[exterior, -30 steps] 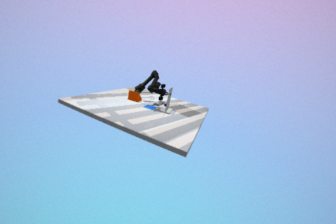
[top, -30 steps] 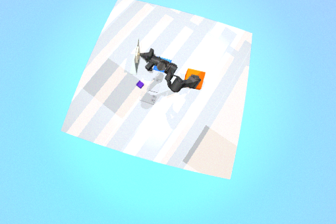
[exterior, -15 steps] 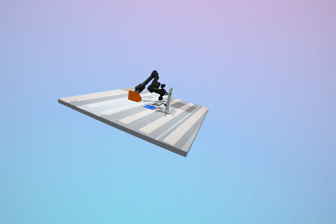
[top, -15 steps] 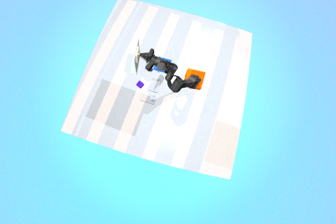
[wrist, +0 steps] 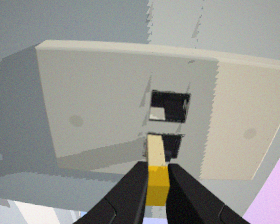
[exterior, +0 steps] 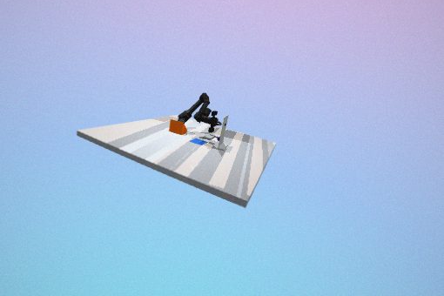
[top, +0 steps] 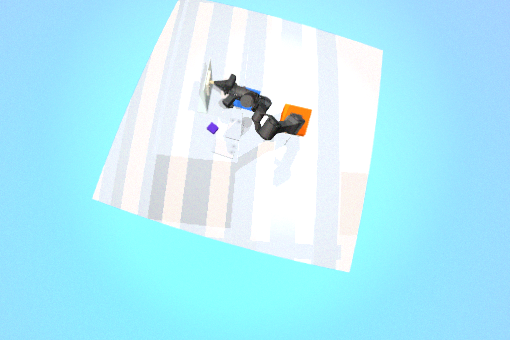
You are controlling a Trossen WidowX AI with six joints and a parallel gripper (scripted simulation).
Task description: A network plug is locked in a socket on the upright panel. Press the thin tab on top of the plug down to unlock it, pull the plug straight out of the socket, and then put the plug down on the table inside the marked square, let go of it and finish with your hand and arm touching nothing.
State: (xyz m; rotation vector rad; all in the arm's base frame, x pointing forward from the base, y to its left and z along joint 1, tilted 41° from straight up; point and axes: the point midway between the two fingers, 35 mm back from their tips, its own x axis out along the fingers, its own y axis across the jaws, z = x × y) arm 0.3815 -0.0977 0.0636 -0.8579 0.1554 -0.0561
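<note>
Right now my gripper tip is 160 mm past the blue marked square, 50 mm to the left of it and 190 mm above it. Round my gripper tip: yellow network plug (right at my gripper tip); purple cube (30 mm behind, 160 mm to the left, 180 mm below); cream panel (40 mm ahead, 10 mm to the left, 70 mm below).
</note>
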